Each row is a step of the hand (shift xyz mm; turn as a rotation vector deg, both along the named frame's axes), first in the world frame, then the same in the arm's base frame.
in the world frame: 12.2 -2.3 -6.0 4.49 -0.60 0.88
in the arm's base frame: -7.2 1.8 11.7 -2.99 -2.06 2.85
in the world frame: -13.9 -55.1 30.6 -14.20 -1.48 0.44
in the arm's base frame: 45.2 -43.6 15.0 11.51 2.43 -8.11
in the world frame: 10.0 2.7 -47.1 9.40 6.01 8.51
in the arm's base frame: -6.3 41.3 24.0 -11.52 -7.85 -1.60
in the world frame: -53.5 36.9 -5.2 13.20 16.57 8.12
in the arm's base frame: 15.5 30.1 -55.7 -21.36 -4.73 -6.02
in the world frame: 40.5 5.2 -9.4 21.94 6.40 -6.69
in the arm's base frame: -33.0 0.8 25.9 -20.15 3.13 12.31
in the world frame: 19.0 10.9 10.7 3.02 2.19 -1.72
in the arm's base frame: -22.0 -10.4 0.3 -3.60 1.61 1.16
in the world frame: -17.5 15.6 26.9 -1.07 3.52 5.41
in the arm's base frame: 0.9 -14.9 -32.4 -1.89 -3.44 -5.23
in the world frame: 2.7 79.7 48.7 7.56 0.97 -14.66
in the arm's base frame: -58.2 -17.2 -71.1 -5.35 11.87 10.17
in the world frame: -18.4 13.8 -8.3 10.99 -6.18 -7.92
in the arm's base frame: 5.0 16.7 -17.2 -3.55 2.46 14.25
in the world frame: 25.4 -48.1 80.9 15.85 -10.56 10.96
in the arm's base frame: 8.2 -96.1 14.1 -5.41 -17.34 12.36
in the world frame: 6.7 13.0 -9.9 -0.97 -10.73 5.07
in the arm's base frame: -13.0 11.9 -0.3 7.56 -8.10 4.37
